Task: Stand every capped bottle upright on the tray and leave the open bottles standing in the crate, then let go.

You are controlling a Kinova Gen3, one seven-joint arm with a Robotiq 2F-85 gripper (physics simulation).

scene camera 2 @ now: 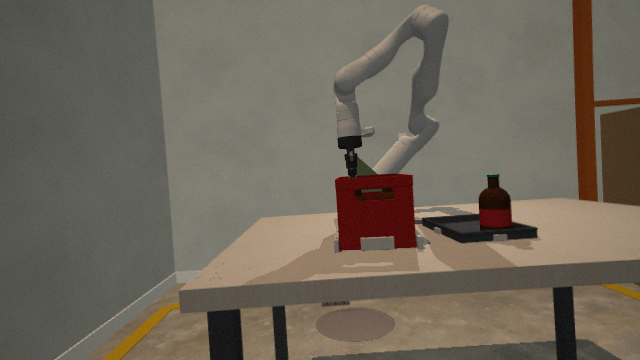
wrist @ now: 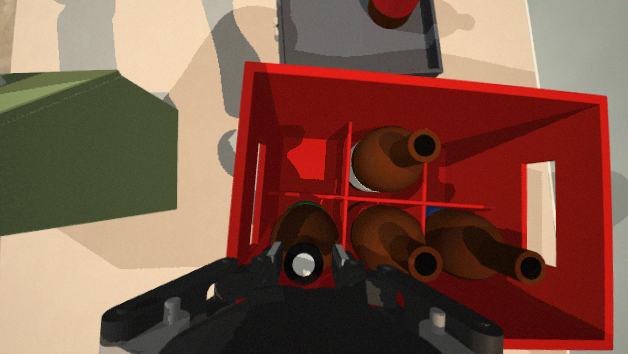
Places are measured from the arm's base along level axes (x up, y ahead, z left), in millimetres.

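Where they show: gripper, fingertip midpoint: [wrist: 307,254].
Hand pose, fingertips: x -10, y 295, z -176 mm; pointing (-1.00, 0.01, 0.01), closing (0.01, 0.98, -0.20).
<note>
Each offset is from my fingertips to the top centre of the thing. "pt": to the spot under its first point. Level surfaces: height alone.
A brown bottle {dx +19, dy +189, dz +336 mm} [scene camera 2: 495,210] [wrist: 395,9] with a red label and green cap stands upright on the dark tray {pt dx -135, dy +82, dz +269 mm} [scene camera 2: 450,227] [wrist: 350,40]. The red crate {dx +35, dy +91, dz +29 mm} [scene camera 2: 377,220] [wrist: 425,81] holds a bottle {dx +22, dy -3, dz +1 mm} [wrist: 300,225] with a black-and-white cap in its near left cell in the wrist view. Three uncapped brown bottles {dx +22, dy +101, dz +74 mm} [wrist: 385,165] {dx +22, dy +86, dz -14 mm} [wrist: 382,232] {dx +22, dy +168, dz -31 mm} [wrist: 462,242] stand in other cells. My gripper [scene camera 2: 352,176] [wrist: 307,254] is partly open, pointing down at the crate's top. Its fingertips show on either side of the capped bottle's top and are not closed on it.
A green block-like object [scene camera 2: 365,167] [wrist: 100,150] stands beside the crate, on the left in the wrist view. The crate has raised walls and thin dividers. The tray lies on the table {dx -141 mm} [scene camera 2: 300,280] beyond the crate's long wall in the wrist view.
</note>
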